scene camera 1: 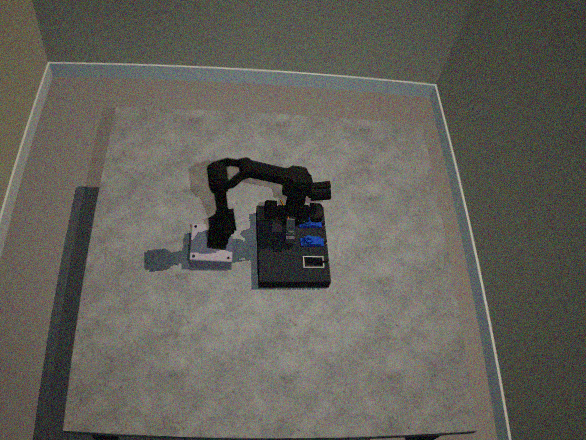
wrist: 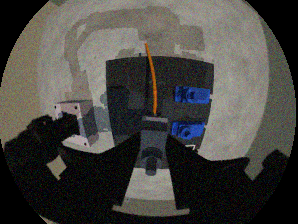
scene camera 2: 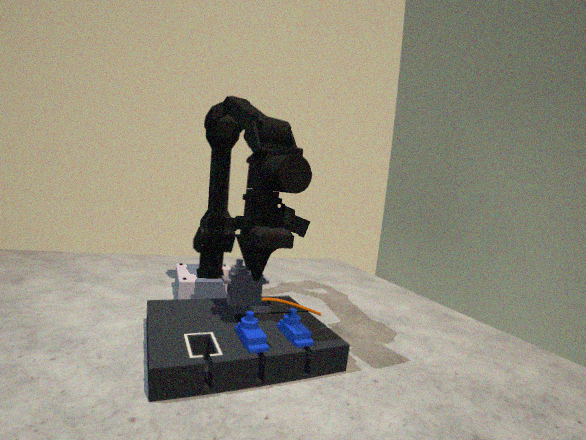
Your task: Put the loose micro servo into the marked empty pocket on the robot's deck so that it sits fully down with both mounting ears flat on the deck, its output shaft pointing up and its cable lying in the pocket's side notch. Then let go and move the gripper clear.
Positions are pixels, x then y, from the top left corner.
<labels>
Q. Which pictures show my gripper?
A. Scene camera 1, the wrist view and scene camera 2: all of them.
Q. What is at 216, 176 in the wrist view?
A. My gripper.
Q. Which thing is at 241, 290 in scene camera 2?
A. A micro servo.
</labels>
